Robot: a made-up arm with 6 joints.
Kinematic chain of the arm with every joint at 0, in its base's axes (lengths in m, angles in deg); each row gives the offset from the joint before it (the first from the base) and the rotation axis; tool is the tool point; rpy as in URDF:
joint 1: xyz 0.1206 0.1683 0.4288 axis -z
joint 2: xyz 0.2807 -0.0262 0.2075 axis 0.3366 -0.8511 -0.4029
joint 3: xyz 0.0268 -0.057 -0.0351 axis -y
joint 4: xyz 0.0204 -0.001 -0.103 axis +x
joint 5: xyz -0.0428 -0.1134 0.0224 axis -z
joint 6: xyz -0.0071 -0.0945 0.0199 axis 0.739 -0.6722 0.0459
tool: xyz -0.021 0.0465 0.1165 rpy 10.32 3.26 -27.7
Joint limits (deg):
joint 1: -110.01..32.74
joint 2: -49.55..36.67
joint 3: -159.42..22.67
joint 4: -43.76..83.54
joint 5: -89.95..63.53
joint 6: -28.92..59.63
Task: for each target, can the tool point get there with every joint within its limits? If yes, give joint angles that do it. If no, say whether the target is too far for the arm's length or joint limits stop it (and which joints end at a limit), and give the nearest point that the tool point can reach.
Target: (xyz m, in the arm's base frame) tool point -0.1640 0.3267 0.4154
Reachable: no: joint limits stop it (at a limit: joint 1, joint 2, joint 3, joint 4, joint 5, joint 6) | nearest point 0.0607 0.3391 0.4899 | short by 0.237 m
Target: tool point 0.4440 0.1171 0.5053
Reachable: yes | joints -50.62 6.88 -28.47 57.54 37.91 7.40
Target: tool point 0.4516 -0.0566 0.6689
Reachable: yes | joints -11.83 -19.92 -98.98 38.87 -23.87 -15.50
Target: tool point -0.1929 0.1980 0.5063
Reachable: no: joint limits stop it (at a limit: joint 1, joint 2, joint 4, joint 6) | nearest point -0.0228 0.0868 0.5343 | short by 0.205 m
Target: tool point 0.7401 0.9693 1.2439
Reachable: no: too far | nearest point 0.4674 0.6167 0.8967 | short by 0.565 m
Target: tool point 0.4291 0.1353 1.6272
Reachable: no: too far | nearest point 0.4850 0.1293 0.9867 | short by 0.643 m
